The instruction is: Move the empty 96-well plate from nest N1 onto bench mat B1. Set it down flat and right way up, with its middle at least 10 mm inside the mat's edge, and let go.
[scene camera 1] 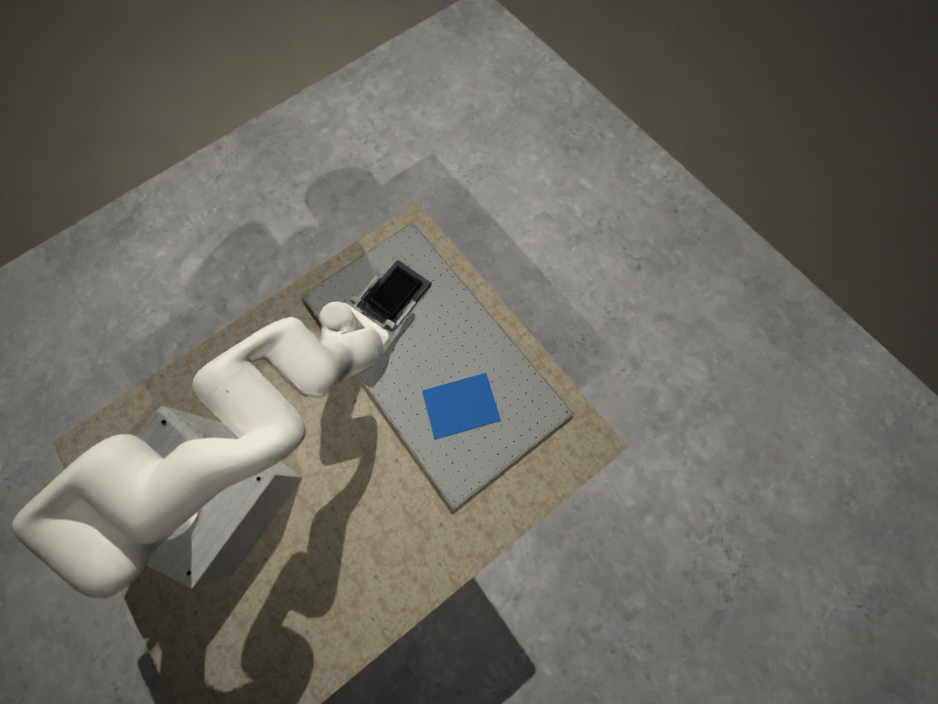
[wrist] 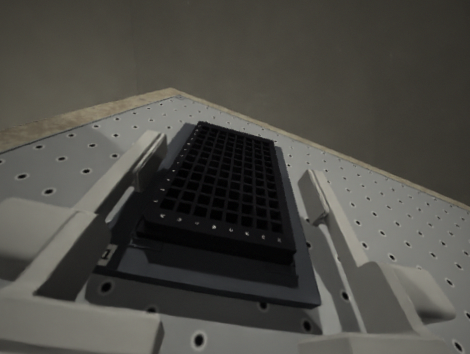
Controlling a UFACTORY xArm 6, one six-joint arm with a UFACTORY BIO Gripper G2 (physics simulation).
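Places are measured from the arm's base along level axes (x ahead, y left, z up), in centimetres.
Pixels of known places: hand at its tool point: [scene camera 1: 391, 296] [wrist: 236, 178].
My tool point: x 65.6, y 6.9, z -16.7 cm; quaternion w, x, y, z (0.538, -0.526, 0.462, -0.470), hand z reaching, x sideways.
For each thing: its top centre in the pictures, then the offset to it from my tool point. Level surfaces: height alone.
- black 96-well plate at its top centre: [wrist: 232, 164] [scene camera 1: 394, 290] dy +0.6, dx +1.8, dz -0.3 cm
- dark grey nest N1 at its top centre: [wrist: 228, 175] [scene camera 1: 395, 292] dy +0.6, dx +1.8, dz -1.4 cm
- blue bench mat B1 at its surface level: dz -2.7 cm
- perforated grey board at its surface level: dz -2.8 cm
- tan bench top at its surface level: dz -4.2 cm
The black 96-well plate [scene camera 1: 395, 292] [wrist: 220, 185] sits flat and right way up in the dark grey nest N1 [wrist: 210, 283]. My gripper [scene camera 1: 374, 312] [wrist: 232, 180] is open, with one finger along each long side of the plate. In the wrist view the left finger pad appears close to the plate's left side, and the right pad stands apart from its right side. Nothing is held between the fingers. How high the fingertips are beside the plate is hard to tell. The blue bench mat B1 [scene camera 1: 461, 406] lies flat at the lower part of the board in the scene view.
The perforated grey board [scene camera 1: 484, 333] [wrist: 400, 215] bears the nest and the mat and lies on a tan bench top [scene camera 1: 530, 484]. The arm reaches in from its grey pedestal [scene camera 1: 227, 522] at the lower left. A label is partly hidden beside the left finger in the wrist view.
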